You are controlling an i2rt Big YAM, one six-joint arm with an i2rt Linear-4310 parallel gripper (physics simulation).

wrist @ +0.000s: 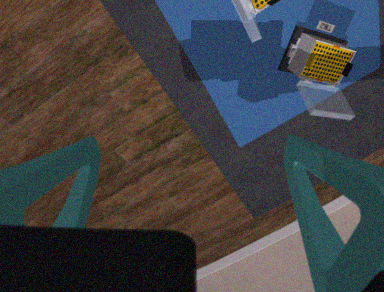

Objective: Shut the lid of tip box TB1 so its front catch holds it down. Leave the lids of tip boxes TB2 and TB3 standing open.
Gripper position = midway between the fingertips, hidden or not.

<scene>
In view: my gripper (pixel 191 146), a blue mat (pixel 252 95) and a tip box (pixel 302 41).
</scene>
